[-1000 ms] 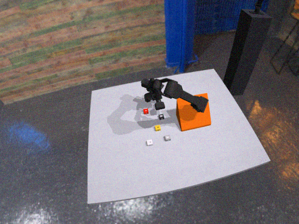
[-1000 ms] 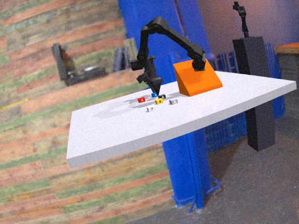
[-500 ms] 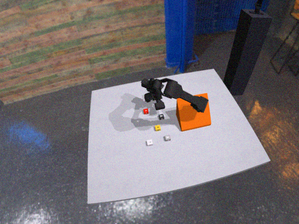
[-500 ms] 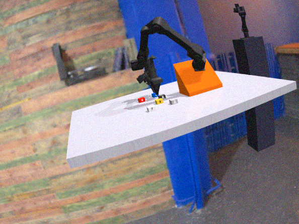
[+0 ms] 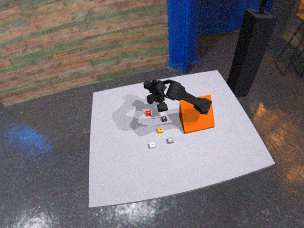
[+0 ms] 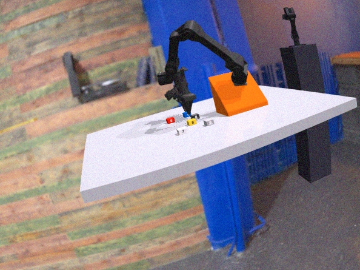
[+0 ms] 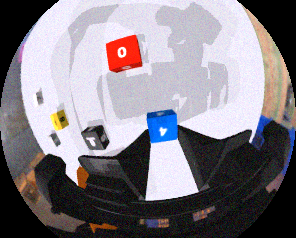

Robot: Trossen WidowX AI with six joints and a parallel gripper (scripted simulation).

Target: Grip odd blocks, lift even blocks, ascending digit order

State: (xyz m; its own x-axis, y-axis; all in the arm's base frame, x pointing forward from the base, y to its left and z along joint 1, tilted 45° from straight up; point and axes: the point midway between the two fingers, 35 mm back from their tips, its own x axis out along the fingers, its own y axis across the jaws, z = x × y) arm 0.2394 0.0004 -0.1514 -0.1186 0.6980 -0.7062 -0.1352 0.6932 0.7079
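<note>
The black block is 10 cm to the left of my gripper tip and 1 cm behind it. Round my gripper tip: blue block: 1 cm ahead; red block: 9 cm ahead, 4 cm to the left; yellow block: 19 cm to the left, 2 cm ahead.
</note>
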